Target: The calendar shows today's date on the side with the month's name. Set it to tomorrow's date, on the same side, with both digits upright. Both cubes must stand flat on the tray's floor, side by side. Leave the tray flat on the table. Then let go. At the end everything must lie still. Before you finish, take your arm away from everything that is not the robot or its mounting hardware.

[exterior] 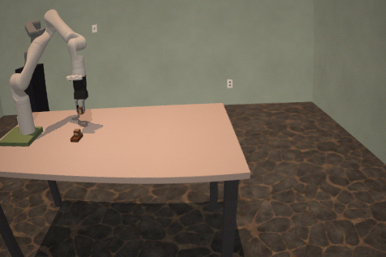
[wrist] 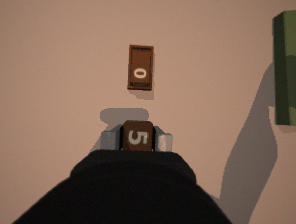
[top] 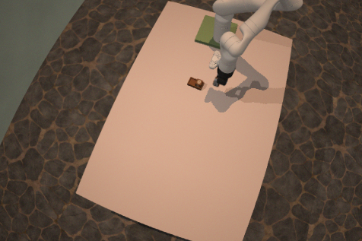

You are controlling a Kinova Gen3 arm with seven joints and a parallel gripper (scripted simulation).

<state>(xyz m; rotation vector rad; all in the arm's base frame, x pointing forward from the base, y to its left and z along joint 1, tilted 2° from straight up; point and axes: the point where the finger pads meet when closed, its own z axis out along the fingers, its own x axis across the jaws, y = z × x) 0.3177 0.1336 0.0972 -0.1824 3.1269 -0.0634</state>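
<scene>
Now: hand 1 cm short of the brown cube, 9 cm to the left of it and 10 cm above it. From my hand the other things lie so: brown tray: 1 cm ahead, 11 cm to the right, 12 cm below.
</scene>
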